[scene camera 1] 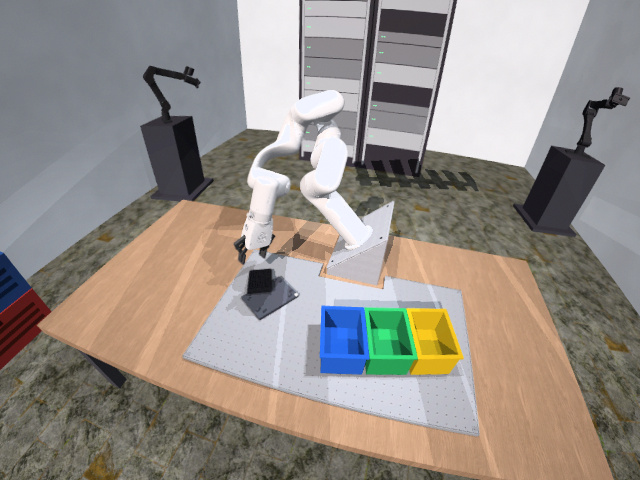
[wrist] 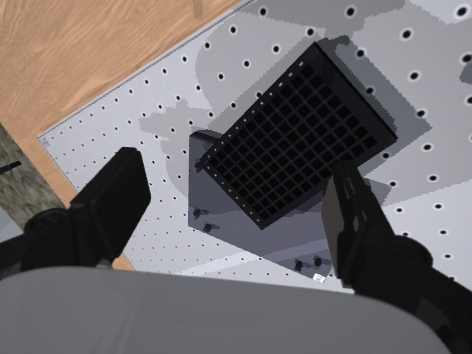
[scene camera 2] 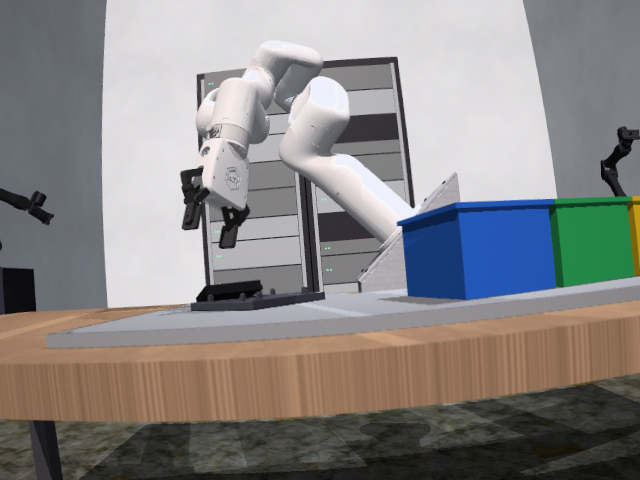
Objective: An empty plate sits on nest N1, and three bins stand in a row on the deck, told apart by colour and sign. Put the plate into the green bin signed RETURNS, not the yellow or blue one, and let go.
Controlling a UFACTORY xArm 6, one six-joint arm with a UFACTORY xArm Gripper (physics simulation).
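Pixels of known places: gripper, between the fingertips: (scene camera 1: 251,259) (wrist: 234,179) (scene camera 2: 208,239); arm's base, origin of its link: (scene camera 1: 359,238) (scene camera 2: 401,230).
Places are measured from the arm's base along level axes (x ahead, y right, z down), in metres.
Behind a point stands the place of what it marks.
The black gridded plate (scene camera 1: 260,280) @(x 0.202, y 0.337, z 0.087 m) (scene camera 2: 232,290) @(x 0.257, y 0.327, z 0.089 m) (wrist: 295,145) @(x 0.185, y 0.343, z 0.093 m) lies skewed and slightly tilted, partly on the dark grey nest (scene camera 1: 272,304) @(x 0.289, y 0.269, z 0.102 m) (scene camera 2: 284,299) @(x 0.305, y 0.253, z 0.105 m) (wrist: 250,240) @(x 0.282, y 0.259, z 0.102 m) and partly beyond its edge. My gripper (scene camera 1: 252,257) @(x 0.184, y 0.365, z 0.006 m) (scene camera 2: 208,237) @(x 0.184, y 0.365, z 0.006 m) (wrist: 234,179) @(x 0.184, y 0.365, z 0.006 m) is open and empty, above and apart from the plate. In the wrist view the right finger overlaps the plate's near edge and the left finger is well to its left. The green bin (scene camera 1: 390,364) @(x 0.477, y -0.113, z 0.053 m) (scene camera 2: 594,242) @(x 0.478, y -0.109, z 0.067 m) stands between the blue bin (scene camera 1: 342,365) @(x 0.492, y 0.016, z 0.064 m) (scene camera 2: 509,253) @(x 0.492, y 0.016, z 0.070 m) and the yellow bin (scene camera 1: 434,365) @(x 0.463, y -0.239, z 0.060 m) (scene camera 2: 636,237) @(x 0.468, y -0.184, z 0.065 m). No sign is readable.
The perforated grey deck (scene camera 1: 232,341) @(x 0.447, y 0.355, z 0.114 m) (scene camera 2: 155,333) @(x 0.542, y 0.375, z 0.116 m) (wrist: 165,200) @(x 0.375, y 0.331, z 0.114 m) lies on the wooden table (scene camera 1: 129,289) @(x 0.318, y 0.838, z 0.126 m) (scene camera 2: 258,387) @(x 0.643, y 0.282, z 0.147 m) (wrist: 100,45) @(x 0.332, y 0.504, z 0.127 m). The arm's slanted metal mount (scene camera 1: 359,266) @(x 0.103, y -0.011, z 0.049 m) stands behind the deck, between the nest and the bins. The blue bin is nearest the nest.
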